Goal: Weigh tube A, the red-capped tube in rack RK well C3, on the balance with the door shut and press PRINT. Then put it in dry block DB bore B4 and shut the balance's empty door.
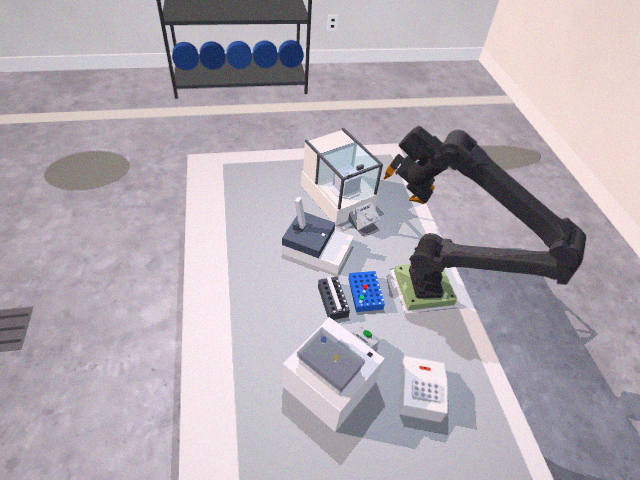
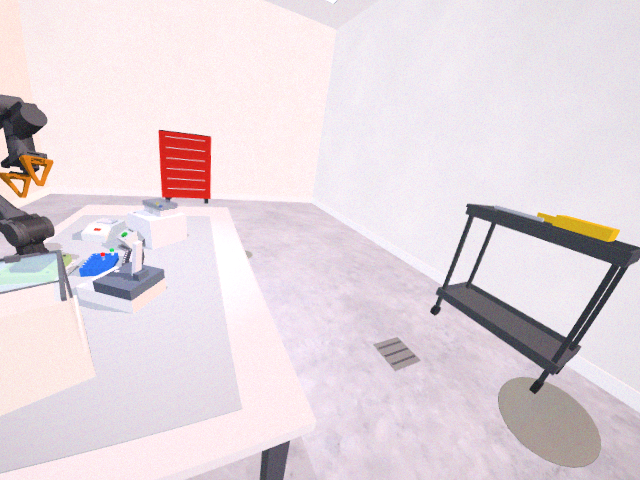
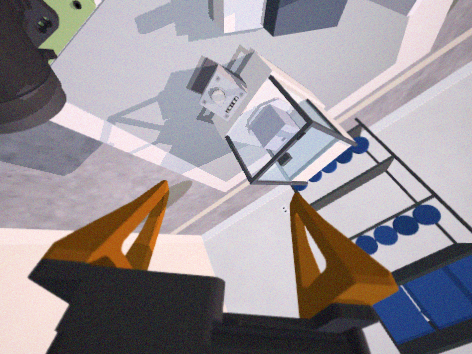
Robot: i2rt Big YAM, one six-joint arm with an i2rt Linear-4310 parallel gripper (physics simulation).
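Places are measured from the arm's base along level axes (x ahead, y left, z up), in centimetres.
Where they show: gripper, between the fingertips: (image 1: 397,188) (image 2: 31,192) (image 3: 230,192); arm's base, origin of its link: (image 1: 425,282).
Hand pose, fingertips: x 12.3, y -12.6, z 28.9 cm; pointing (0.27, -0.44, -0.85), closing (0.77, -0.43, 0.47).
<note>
Each offset is from my fingertips to the top centre of the thing. "pt": to the spot under its first point.
The red-capped tube @(dx +7.9, dy +15.4, dz -26.1 cm) (image 1: 364,286) (image 2: 102,254) stands in the blue rack @(dx +7.0, dy +14.4, dz -28.5 cm) (image 1: 374,305) (image 2: 97,265), close to a green-capped tube @(dx +9.5, dy +19.3, dz -26.1 cm) (image 1: 361,297) (image 2: 111,250). My gripper (image 1: 399,188) (image 2: 32,190) (image 3: 230,192) is open and empty, raised in the air on the arm's side of the balance @(dx +9.1, dy -26.4, dz -9.3 cm) (image 1: 310,178) (image 2: 36,341) (image 3: 260,70). The balance has a glass chamber; whether its door stands open is unclear. A small console @(dx +2.4, dy -13.8, dz -24.1 cm) (image 1: 364,215) (image 3: 220,95) with a dial sits at its front. A white unit @(dx -3.5, dy +46.9, dz -24.5 cm) (image 1: 424,408) with round bores and a red display, apparently the dry block, stands beyond the rack.
A dark-topped device @(pt dx +24.3, dy -3.6, dz -23.6 cm) (image 1: 308,235) (image 2: 129,281) with an upright white post stands between balance and rack. A black block @(dx +17.6, dy +16.8, dz -26.7 cm) (image 1: 325,297) with a white strip lies beside the rack. A large white box @(dx +18.0, dy +40.5, dz -12.5 cm) (image 1: 330,408) (image 2: 162,229) stands near a green button @(dx +10.1, dy +32.5, dz -24.1 cm) (image 1: 367,333) (image 2: 124,234).
</note>
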